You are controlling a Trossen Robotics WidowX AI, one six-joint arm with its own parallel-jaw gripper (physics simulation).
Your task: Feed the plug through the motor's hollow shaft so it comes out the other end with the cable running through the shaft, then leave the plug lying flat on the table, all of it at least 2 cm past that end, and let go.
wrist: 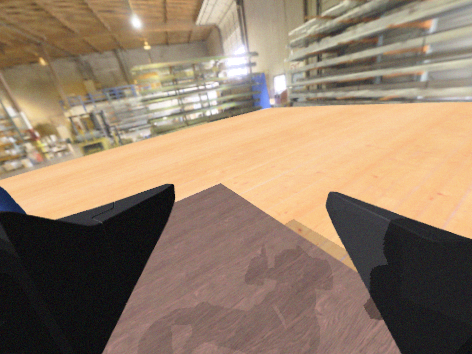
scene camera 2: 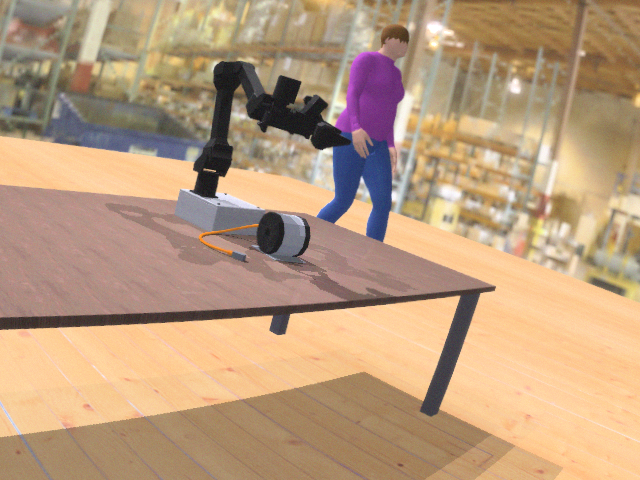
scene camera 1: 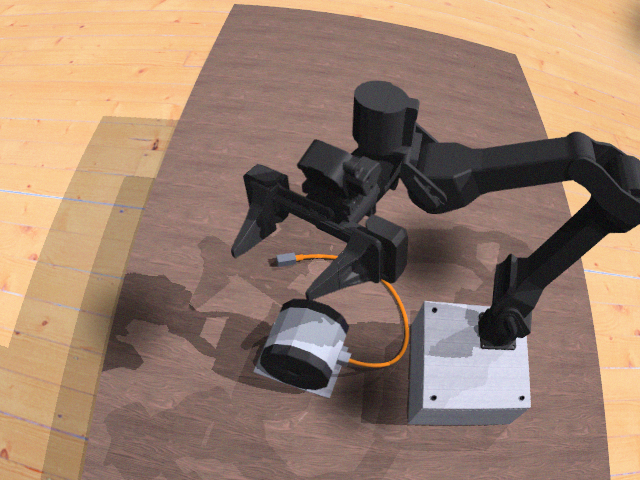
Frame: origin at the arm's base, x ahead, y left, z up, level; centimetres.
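Seen in the pictures: gripper, between the fingertips: (wrist: 251,195) (scene camera 2: 345,137) (scene camera 1: 268,275); arm's base, origin of its link: (scene camera 2: 203,194) (scene camera 1: 497,331).
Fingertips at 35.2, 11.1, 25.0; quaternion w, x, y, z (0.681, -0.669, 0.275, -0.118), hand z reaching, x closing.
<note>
Offsets run from my fingertips to a thing's middle, as dx, dy, dz. Level surfaces: height alone.
The grey plug @(-1.5, -24.8, -32.1) (scene camera 1: 286,259) (scene camera 2: 238,255) lies on the table at the end of the orange cable (scene camera 1: 406,330) (scene camera 2: 205,241). The cable curves round from a stub on the side of the motor @(-5.9, -7.1, -27.7) (scene camera 1: 309,331) (scene camera 2: 295,236). The motor is a light cylinder with black end rings, lying on its side on a small plate, outside the loop's end by the robot base. The plug lies beside the motor, outside its shaft; the bore is too dark to make out. My gripper (scene camera 1: 271,275) (scene camera 2: 347,140) (wrist: 251,195) is open and empty, high above the table. Plug and motor do not show in the wrist view.
The light grey base box (scene camera 1: 475,377) (scene camera 2: 196,211) of the arm stands beside the cable's bend. The brown table @(dz -32.8) (scene camera 1: 320,67) (scene camera 2: 129,289) (wrist: 220,225) carries shadows of the arm. A person (scene camera 2: 374,98) in a purple top stands beyond the table.
</note>
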